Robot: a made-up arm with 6 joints.
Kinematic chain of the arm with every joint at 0, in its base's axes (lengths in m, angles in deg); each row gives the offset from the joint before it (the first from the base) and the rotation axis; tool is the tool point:
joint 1: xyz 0 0 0.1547 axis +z
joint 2: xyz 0 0.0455 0 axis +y
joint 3: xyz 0 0 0.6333 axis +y
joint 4: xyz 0 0 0.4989 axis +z
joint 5: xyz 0 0 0 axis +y
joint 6: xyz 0 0 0.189 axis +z
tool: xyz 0 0 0
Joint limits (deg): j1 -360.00..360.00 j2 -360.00..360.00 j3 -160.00..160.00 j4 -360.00..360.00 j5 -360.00..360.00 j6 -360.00..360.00
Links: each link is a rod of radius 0.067 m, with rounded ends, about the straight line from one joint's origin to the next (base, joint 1, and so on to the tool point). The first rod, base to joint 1, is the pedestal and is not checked.
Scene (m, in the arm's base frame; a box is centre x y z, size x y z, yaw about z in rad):
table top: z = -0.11
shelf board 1: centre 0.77 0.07 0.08 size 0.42 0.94 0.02 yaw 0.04
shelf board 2: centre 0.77 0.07 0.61 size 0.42 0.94 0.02 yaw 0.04
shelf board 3: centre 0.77 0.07 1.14 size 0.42 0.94 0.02 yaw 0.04
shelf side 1: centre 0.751 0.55 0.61 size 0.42 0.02 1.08 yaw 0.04
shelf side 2: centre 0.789 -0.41 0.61 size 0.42 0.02 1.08 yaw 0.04
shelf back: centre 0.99 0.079 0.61 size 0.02 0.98 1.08 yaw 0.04
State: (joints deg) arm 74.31 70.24 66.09 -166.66 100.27 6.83
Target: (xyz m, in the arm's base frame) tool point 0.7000 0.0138 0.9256
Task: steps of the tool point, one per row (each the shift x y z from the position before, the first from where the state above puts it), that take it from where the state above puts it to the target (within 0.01 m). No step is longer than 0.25 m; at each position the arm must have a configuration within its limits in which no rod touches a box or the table.
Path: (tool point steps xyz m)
1: -0.0125 -0.0790 0.2040
2: -0.0278 -0.1166 0.1707
3: -0.0407 -0.1430 0.1301
4: -0.0509 -0.1571 0.0855
5: -0.0577 -0.1592 0.0409
6: -0.0610 -0.1502 -0.0007
7: -0.0606 -0.1323 -0.0364
8: -0.0569 -0.1076 -0.0643
9: 0.0596 0.0810 0.0923
10: 0.0984 0.0709 0.0763
11: 0.1343 0.0449 0.0561
12: 0.1605 0.0040 0.0320
13: 0.1713 -0.0478 0.0052
14: 0.1630 -0.1040 -0.0234

